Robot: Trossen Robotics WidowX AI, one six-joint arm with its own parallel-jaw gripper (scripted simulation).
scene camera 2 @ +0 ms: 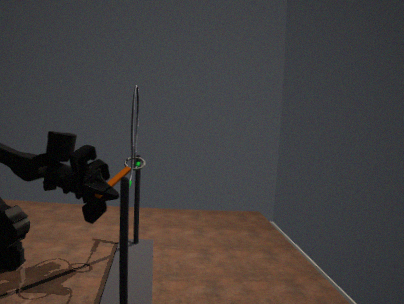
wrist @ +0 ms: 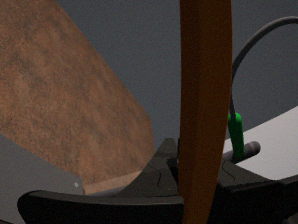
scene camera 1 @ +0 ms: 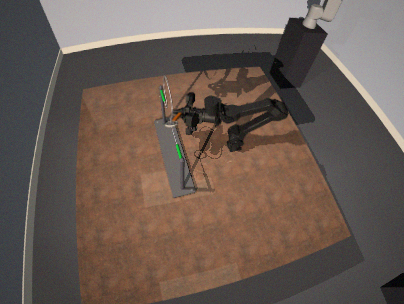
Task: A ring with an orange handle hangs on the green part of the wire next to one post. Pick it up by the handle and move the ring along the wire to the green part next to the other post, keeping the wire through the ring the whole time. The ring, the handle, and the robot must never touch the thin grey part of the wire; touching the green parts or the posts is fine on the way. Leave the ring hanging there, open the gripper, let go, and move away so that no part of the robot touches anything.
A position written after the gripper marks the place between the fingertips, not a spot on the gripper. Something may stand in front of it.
The gripper [scene camera 2: 118, 196] carries a ring [wrist: 206, 42].
The gripper is seen too in the wrist view [wrist: 175, 145].
